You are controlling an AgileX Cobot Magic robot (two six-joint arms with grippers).
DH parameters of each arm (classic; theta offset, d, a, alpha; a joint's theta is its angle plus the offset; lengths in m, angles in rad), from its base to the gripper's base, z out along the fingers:
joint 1: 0 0.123 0 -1.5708
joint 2: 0.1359 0 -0.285 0
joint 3: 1.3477 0 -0.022 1.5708
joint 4: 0 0.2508 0 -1.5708
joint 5: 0 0 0.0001 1.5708
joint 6: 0 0.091 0 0
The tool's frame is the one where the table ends.
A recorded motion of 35 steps. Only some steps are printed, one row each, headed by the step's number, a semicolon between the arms.
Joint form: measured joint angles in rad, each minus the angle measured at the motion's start. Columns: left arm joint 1, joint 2, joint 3, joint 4, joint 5, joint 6; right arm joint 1, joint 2, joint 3, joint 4, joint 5, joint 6.
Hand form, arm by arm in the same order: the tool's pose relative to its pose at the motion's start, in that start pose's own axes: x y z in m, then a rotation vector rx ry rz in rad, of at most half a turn. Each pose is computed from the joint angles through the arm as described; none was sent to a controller.
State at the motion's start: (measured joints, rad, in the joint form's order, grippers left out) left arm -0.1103 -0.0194 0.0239 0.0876 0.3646 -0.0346; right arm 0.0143 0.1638 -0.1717 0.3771 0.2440 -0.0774
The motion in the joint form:
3: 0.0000 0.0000 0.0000 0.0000 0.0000 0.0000; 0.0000 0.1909 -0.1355 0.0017 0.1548 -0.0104
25: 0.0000 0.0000 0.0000 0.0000 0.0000 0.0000; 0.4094 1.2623 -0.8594 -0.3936 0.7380 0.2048
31: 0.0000 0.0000 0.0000 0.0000 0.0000 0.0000; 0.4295 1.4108 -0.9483 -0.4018 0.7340 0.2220
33: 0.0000 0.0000 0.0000 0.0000 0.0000 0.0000; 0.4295 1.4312 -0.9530 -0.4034 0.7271 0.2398
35: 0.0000 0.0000 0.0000 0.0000 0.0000 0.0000; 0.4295 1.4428 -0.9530 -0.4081 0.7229 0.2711
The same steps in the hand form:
3: 0.0000 0.0000 0.0000 0.0000 0.0000 0.0000; -0.0192 0.0094 0.0160 0.0018 0.2071 -0.0023
25: 0.0000 0.0000 0.0000 0.0000 0.0000 0.0000; -0.0232 0.0919 0.1846 -0.0001 1.1771 -0.3899
31: 0.0000 0.0000 0.0000 0.0000 0.0000 0.0000; -0.0048 0.1026 0.2170 0.0135 1.2295 -0.4040
33: 0.0000 0.0000 0.0000 0.0000 0.0000 0.0000; -0.0003 0.1024 0.2212 0.0275 1.2366 -0.3913
35: 0.0000 0.0000 0.0000 0.0000 0.0000 0.0000; 0.0028 0.1017 0.2234 0.0505 1.2405 -0.3699

